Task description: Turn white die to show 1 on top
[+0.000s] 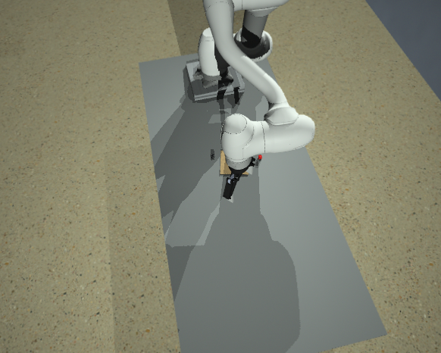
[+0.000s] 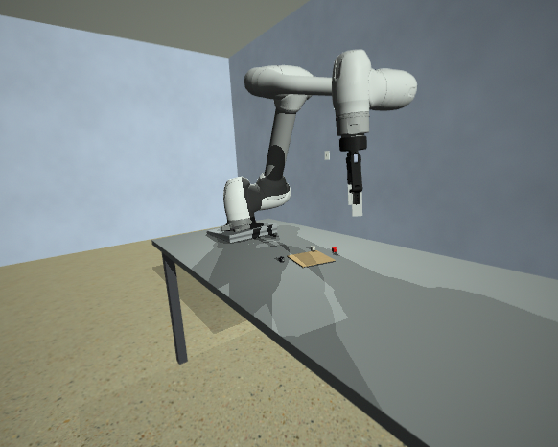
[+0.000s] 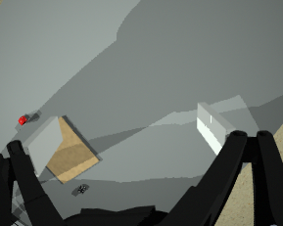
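Now: the black die 310 mm behind my hand, 230 mm below it and 40 mm to the right of it. The rest, counted from my hand: white die 320 mm behind, 230 mm below, 140 mm to the left; tan mat 250 mm behind, 230 mm below, 50 mm to the left; red die 240 mm behind, 230 mm below, 190 mm to the left.
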